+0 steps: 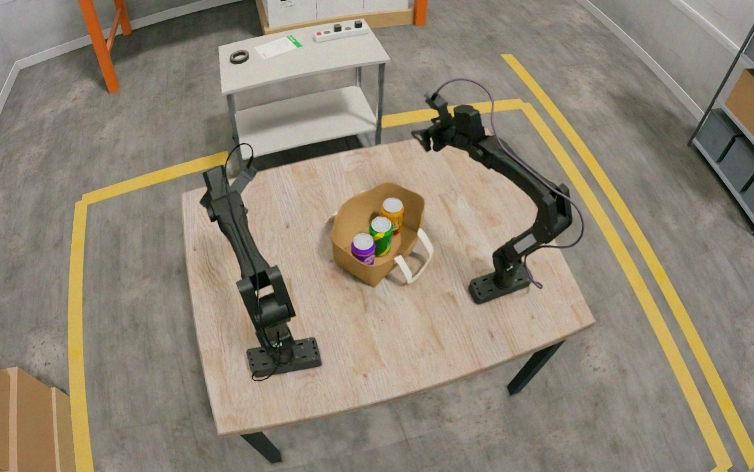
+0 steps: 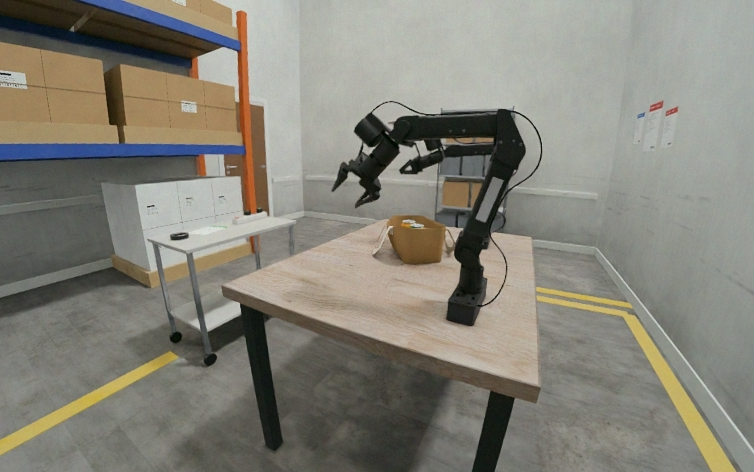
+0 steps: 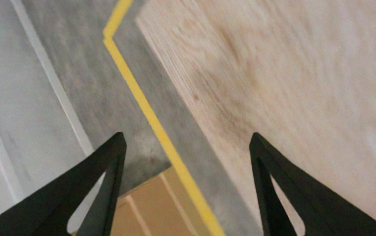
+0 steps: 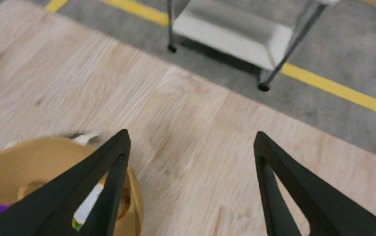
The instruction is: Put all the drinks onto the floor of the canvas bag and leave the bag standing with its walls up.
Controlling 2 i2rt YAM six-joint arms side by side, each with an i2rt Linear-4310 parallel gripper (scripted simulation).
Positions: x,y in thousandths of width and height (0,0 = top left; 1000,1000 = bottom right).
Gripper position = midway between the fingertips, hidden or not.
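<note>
Image 1 has the right gripper (image 1: 560,266) along with a tan canvas bag (image 1: 469,461). In image 2 you'd see the bag (image 2: 550,520) again, plus the left gripper (image 2: 456,421). Image 3 shows the left gripper (image 3: 499,587), and image 4 has the right gripper (image 4: 509,578).
</note>
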